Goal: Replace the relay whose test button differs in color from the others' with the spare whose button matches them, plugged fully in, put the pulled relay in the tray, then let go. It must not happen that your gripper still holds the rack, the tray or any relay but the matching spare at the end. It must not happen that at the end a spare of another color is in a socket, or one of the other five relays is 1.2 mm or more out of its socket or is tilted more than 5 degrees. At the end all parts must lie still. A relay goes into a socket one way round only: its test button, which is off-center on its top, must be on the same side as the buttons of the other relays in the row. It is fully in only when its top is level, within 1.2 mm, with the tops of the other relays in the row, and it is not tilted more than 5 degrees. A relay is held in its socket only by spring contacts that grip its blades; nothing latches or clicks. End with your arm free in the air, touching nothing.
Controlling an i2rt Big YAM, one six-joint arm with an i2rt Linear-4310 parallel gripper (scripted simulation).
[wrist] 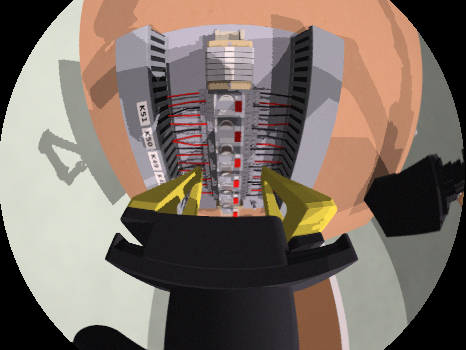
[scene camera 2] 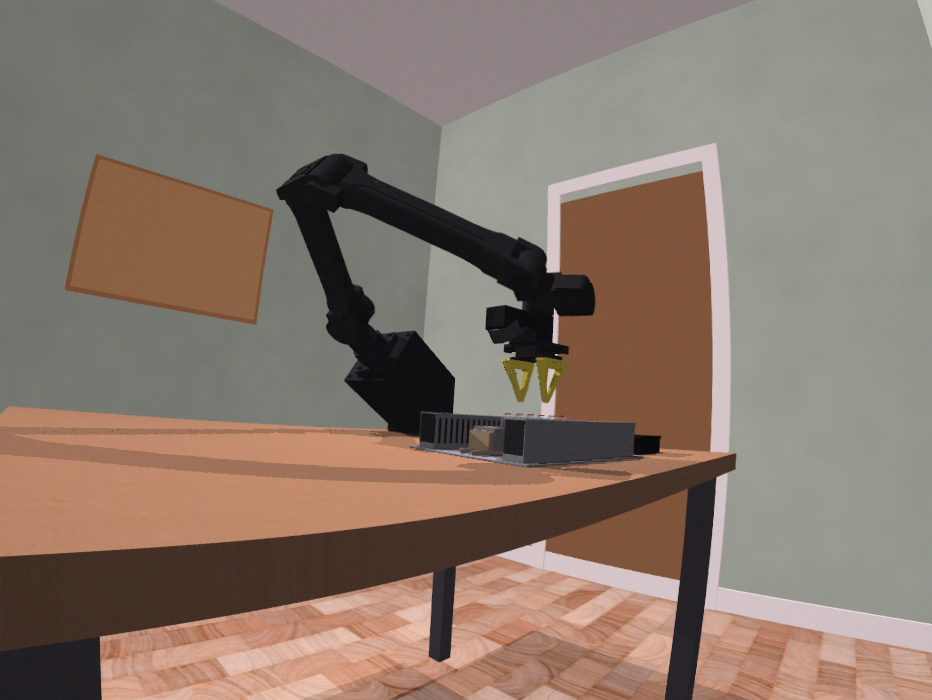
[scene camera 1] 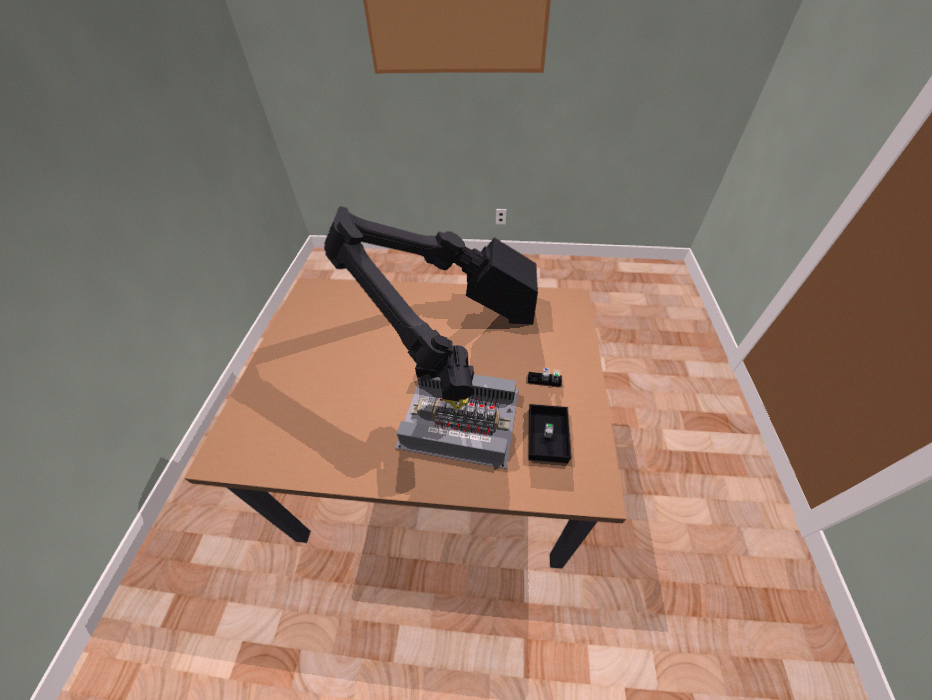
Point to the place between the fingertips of my gripper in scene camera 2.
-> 532, 402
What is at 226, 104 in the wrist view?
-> A relay.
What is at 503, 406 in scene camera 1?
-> A grey relay panel.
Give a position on a black tray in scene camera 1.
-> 539, 415
